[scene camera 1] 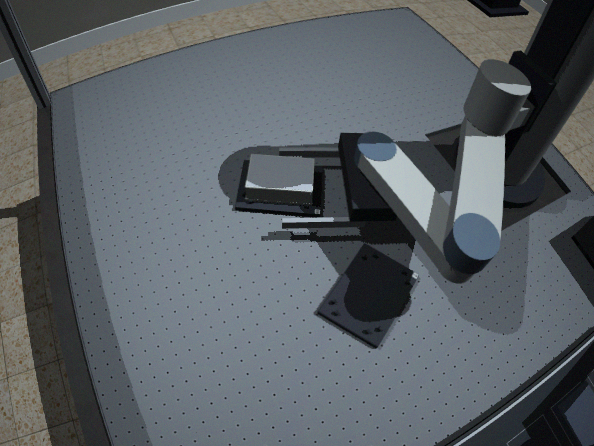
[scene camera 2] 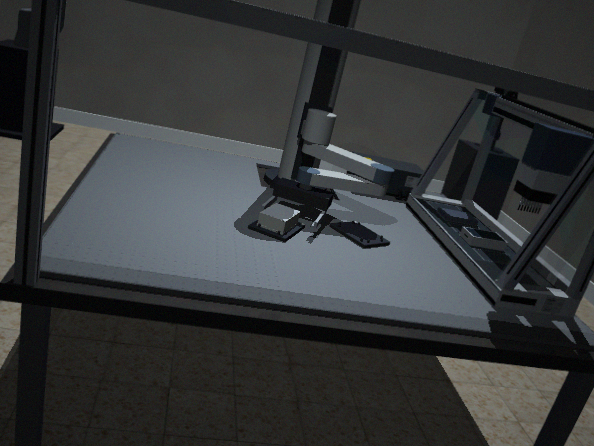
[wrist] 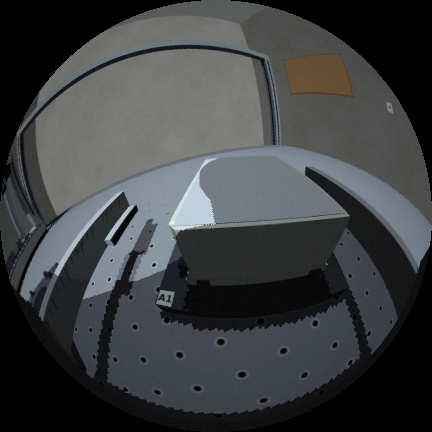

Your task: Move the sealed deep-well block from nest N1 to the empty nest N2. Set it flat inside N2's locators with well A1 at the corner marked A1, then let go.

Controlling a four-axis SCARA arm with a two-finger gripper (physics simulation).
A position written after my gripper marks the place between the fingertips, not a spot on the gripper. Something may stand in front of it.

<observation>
My gripper (scene camera 1: 280, 185) carries nothing. Also in view: a grey block (scene camera 1: 276, 179). I also see a dark plate (scene camera 1: 370, 293).
The grey block shows as well in scene camera 2 (scene camera 2: 277, 217) and in the wrist view (wrist: 247, 219). My gripper also shows in scene camera 2 (scene camera 2: 288, 216) and in the wrist view (wrist: 214, 183). The dark plate is seen too in scene camera 2 (scene camera 2: 354, 232).
</observation>
